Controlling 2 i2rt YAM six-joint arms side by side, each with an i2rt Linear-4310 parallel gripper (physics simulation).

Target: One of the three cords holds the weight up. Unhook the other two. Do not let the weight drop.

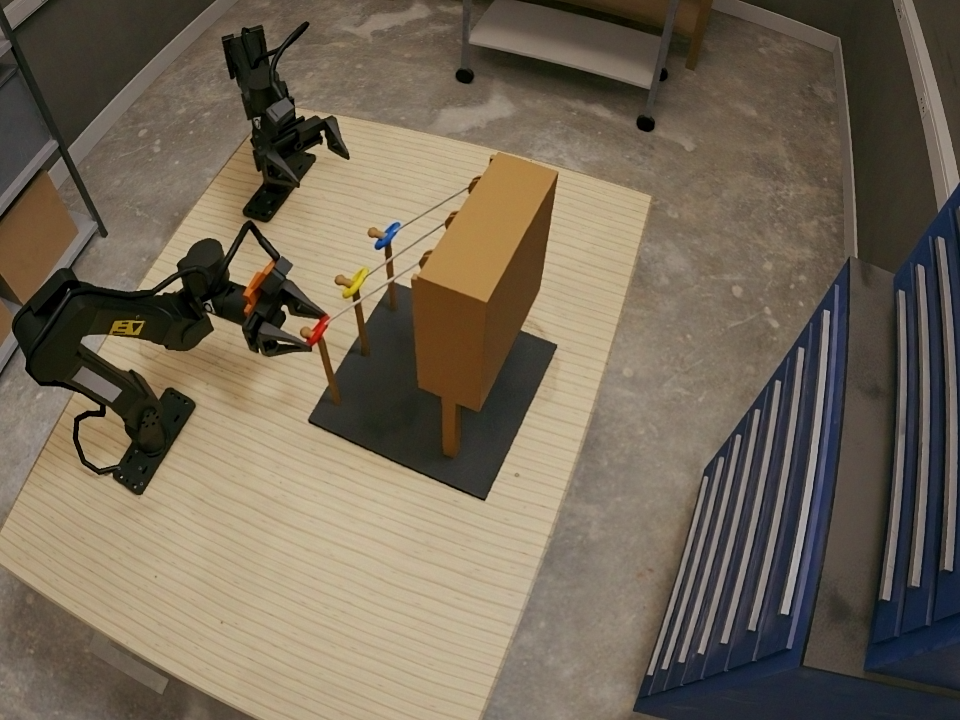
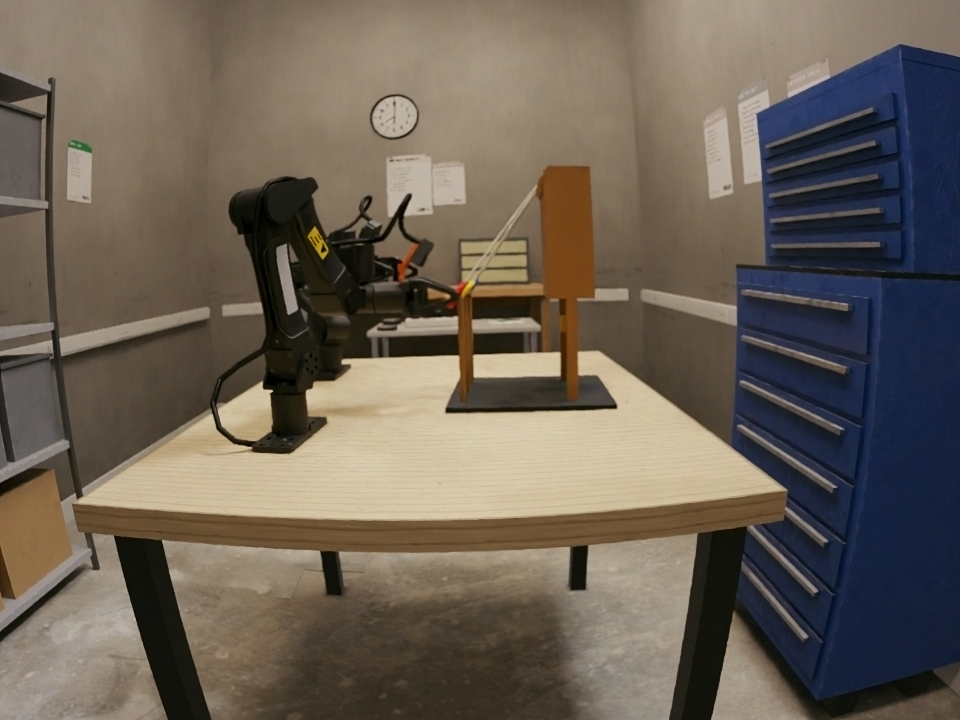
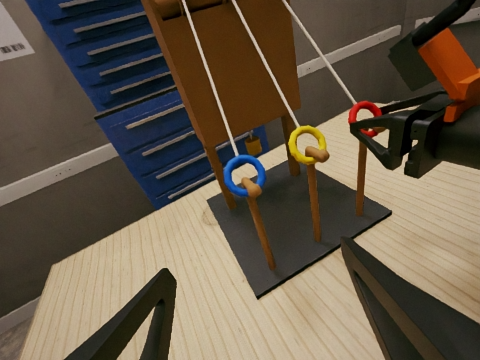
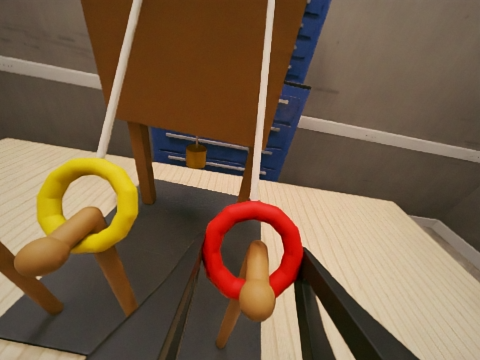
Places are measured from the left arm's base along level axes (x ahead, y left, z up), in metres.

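Where they show: left gripper, fingertip midpoint: (image 1: 324, 170) (image 2: 406, 272) (image 3: 250, 260); right gripper, fingertip midpoint: (image 1: 320, 332) (image 2: 459, 295) (image 3: 363, 120) (image 4: 251, 246); left arm's base, origin of the base link: (image 1: 280, 185) (image 2: 331, 374); right arm's base, origin of the base link: (image 1: 154, 441) (image 2: 292, 436).
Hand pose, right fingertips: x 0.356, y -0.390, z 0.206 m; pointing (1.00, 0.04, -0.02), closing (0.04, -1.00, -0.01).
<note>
Each offset is from my right fingertips to the top centre of the thing. "pt": to the spot under its first point. Level surfaces: height alone.
A red ring {dz +0.024, dx -0.004, dy +0.000 m} (image 1: 317, 330) (image 3: 352, 117) (image 4: 253, 211), a yellow ring {dz +0.024, dx +0.008, dy +0.095 m} (image 1: 355, 283) (image 3: 293, 145) (image 4: 127, 200) and a blue ring {dz +0.024, dx +0.012, dy +0.193 m} (image 1: 381, 241) (image 3: 262, 175) each hang around a wooden peg, with a white cord running up to the tall brown box (image 1: 484, 232) (image 2: 568, 232). A small brass weight {dz -0.049, dx +0.208, dy +0.087 m} (image 3: 253, 145) (image 4: 196, 156) hangs below the box; which cord bears it is hidden. My right gripper (image 1: 317, 332) (image 4: 251, 246) is shut on the red ring, a finger at each side; the peg still passes through it. My left gripper (image 1: 321, 171) (image 3: 250, 260) is open, away from the rings.
The box and the three peg posts stand on a dark base {pt dz -0.196, dx +0.083, dy +0.014 m} (image 1: 387, 410) (image 2: 511, 395) on the wooden table {dz -0.206 m} (image 1: 310, 558) (image 2: 434, 480). The yellow peg stands close beside the right gripper, between the red and blue pegs. Blue drawer cabinets (image 2: 899, 465) stand beyond the table at the right.
</note>
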